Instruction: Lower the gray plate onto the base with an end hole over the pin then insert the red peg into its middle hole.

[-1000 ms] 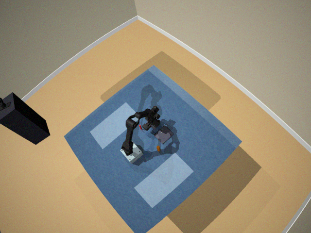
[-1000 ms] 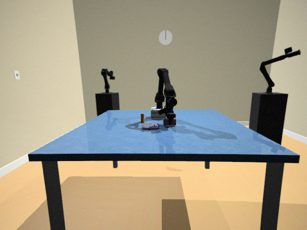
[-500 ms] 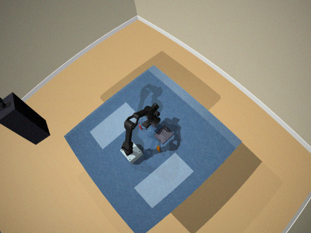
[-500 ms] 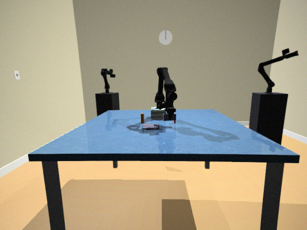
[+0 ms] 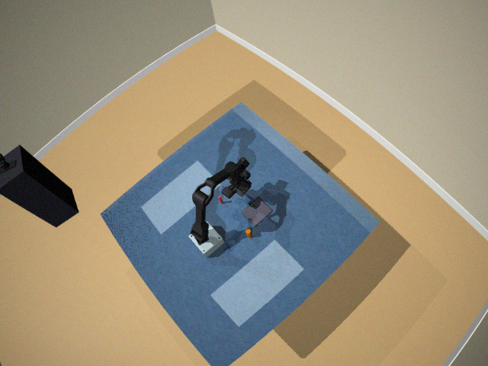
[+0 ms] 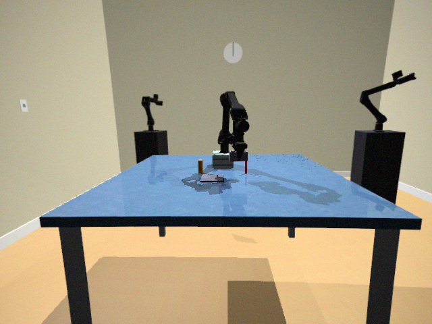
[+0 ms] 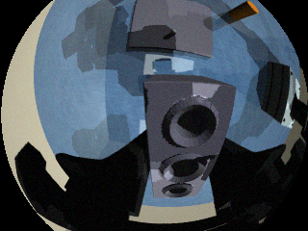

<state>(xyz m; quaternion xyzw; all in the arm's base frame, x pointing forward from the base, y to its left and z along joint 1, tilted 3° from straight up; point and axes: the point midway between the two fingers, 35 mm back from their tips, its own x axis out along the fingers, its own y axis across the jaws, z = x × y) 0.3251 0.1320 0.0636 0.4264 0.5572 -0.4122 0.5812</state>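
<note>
My gripper tip is now 130 mm to the left of the base, 100 mm above it and 30 mm short of it. From my gripper tip the other things lie so: red peg: 110 mm behind, 70 mm below, 30 mm to the left; orange cylinder: 240 mm to the right, 80 mm behind, 70 mm below; gray plate: 30 mm above.
</note>
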